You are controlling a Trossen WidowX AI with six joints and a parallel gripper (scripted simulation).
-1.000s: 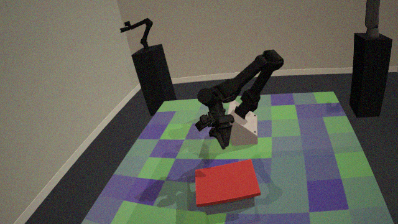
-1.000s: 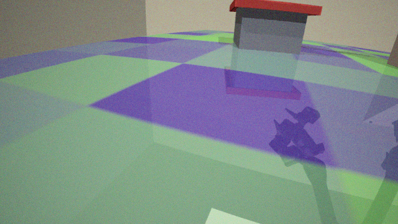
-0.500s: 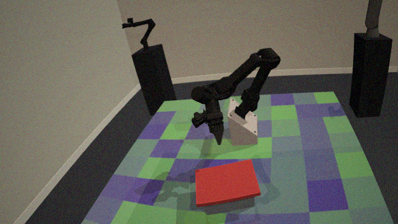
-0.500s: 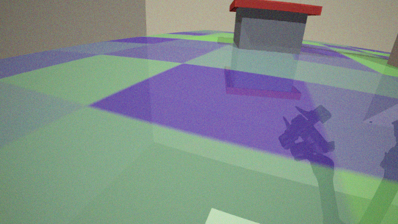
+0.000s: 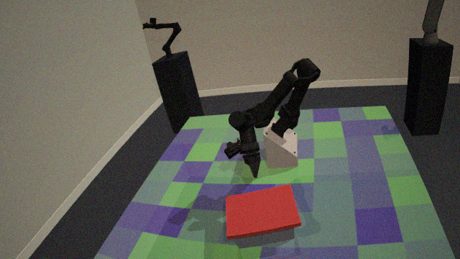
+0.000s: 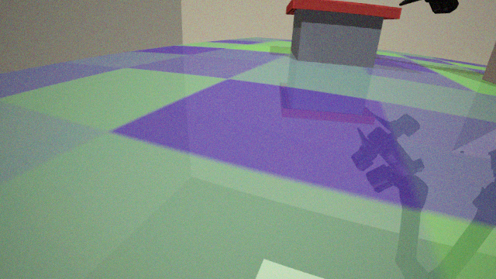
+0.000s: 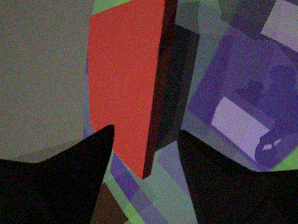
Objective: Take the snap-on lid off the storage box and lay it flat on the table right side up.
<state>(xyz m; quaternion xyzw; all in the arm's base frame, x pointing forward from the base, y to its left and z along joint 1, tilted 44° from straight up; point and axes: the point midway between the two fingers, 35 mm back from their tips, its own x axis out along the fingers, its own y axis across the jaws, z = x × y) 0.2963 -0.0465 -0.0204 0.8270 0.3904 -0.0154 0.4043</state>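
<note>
My gripper tip is 12 cm short of the red lid, 4 cm to the right of it and 4 cm above it. The rest, counted from my gripper tip: grey storage box 12 cm ahead, 9 cm below, 4 cm to the left.
</note>
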